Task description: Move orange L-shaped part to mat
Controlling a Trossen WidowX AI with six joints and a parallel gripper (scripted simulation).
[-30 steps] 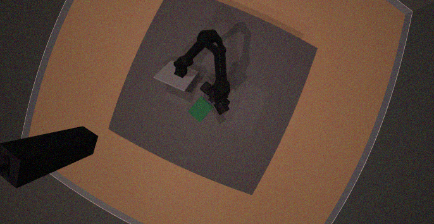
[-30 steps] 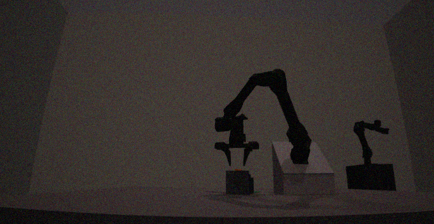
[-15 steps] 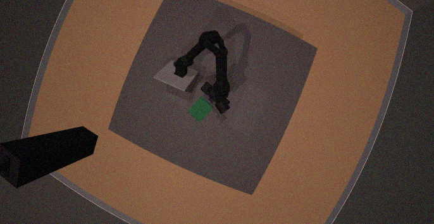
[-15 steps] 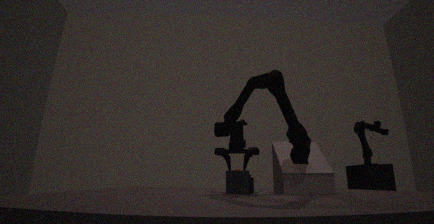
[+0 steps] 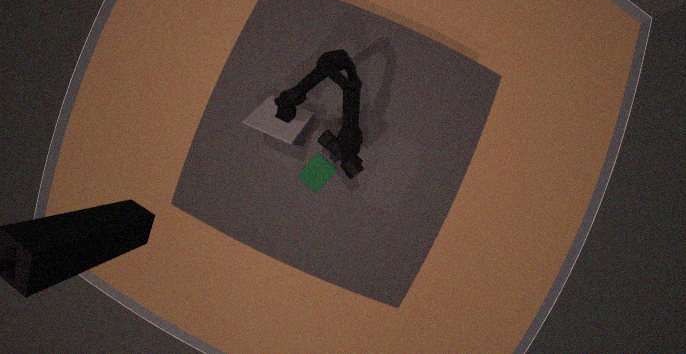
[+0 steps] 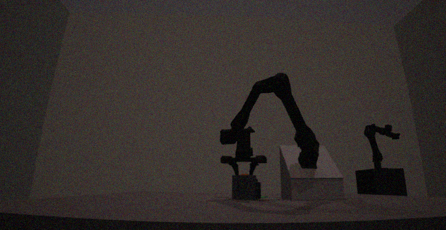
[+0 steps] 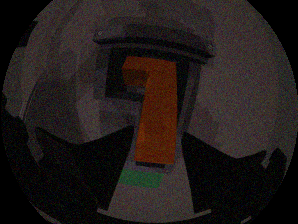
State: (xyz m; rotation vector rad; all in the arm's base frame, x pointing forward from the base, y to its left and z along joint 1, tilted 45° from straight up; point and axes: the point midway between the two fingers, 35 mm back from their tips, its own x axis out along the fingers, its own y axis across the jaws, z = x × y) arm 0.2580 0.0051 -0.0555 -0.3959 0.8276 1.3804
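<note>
My gripper tip is now 40 mm to the right of the orange L-shaped part, 30 mm above it and 10 mm past it. The rest, counted from my gripper tip: green mat 130 mm to the right, 80 mm below, 60 mm behind.
</note>
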